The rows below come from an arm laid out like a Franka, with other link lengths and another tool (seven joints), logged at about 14 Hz.
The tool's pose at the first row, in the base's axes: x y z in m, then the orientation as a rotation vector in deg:
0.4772, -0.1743, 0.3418, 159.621, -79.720, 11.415
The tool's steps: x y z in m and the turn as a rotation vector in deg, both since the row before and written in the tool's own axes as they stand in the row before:
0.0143, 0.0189, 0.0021, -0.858, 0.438, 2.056
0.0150, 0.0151, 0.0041, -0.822, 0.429, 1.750
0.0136, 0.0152, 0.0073, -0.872, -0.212, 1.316
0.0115, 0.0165, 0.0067, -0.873, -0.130, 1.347
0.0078, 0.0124, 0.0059, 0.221, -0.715, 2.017
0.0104, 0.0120, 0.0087, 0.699, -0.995, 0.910
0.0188, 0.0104, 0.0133, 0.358, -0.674, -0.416
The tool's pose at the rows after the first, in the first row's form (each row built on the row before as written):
0.4708, -0.1972, 0.3408, 157.384, -82.271, 11.408
0.4673, -0.2184, 0.3383, 155.350, -84.358, 11.403
0.4625, -0.2388, 0.3327, 153.871, -85.959, 10.490
0.4549, -0.2579, 0.3275, 152.310, -87.553, 9.690
0.4484, -0.2715, 0.3227, 151.351, -90.559, 9.048
0.4432, -0.2872, 0.3153, 151.678, -92.321, 8.379
0.4433, -0.3097, 0.3038, 152.599, -92.082, 7.789

